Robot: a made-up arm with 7 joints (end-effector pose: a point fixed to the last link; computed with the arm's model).
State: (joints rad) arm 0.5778 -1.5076 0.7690 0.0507 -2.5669 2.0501 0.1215
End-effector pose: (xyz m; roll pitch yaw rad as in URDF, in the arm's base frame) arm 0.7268 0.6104 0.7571 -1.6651 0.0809 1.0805
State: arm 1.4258 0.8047 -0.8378 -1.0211 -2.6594 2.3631 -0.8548
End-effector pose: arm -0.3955 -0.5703 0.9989 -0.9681 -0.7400 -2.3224
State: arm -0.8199 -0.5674 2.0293 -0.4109 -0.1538 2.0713 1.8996
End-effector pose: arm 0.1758 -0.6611 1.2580 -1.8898 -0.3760 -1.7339
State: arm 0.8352 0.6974 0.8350 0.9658 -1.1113 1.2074 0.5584
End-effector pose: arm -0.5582 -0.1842 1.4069 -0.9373 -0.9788 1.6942
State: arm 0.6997 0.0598 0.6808 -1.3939 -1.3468 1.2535 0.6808
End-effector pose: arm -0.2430 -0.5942 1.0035 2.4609 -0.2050 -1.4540
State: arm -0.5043 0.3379 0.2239 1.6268 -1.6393 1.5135 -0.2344
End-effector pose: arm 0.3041 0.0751 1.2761 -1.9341 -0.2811 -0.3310
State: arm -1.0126 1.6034 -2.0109 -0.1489 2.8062 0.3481 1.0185
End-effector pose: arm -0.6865 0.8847 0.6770 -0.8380 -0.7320 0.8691
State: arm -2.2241 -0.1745 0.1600 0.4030 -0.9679 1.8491 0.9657
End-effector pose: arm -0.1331 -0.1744 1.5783 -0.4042 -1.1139 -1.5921
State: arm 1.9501 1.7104 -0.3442 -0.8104 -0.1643 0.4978 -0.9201
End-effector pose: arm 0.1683 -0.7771 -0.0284 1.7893 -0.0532 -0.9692
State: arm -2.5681 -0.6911 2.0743 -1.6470 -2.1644 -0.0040 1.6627
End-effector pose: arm -0.6695 0.3138 0.7365 -2.1702 1.0716 -1.3983
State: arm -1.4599 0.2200 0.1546 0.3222 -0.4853 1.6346 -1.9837
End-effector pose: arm -0.0532 0.1809 1.5822 2.8956 -1.4911 -0.3896
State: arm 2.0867 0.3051 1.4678 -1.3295 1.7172 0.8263 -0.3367
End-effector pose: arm 0.6388 0.0725 1.2429 -1.4333 0.1475 -0.3177
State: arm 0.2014 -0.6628 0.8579 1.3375 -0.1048 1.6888 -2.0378
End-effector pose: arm 0.5901 0.4175 0.9954 -1.6535 0.1016 1.0083
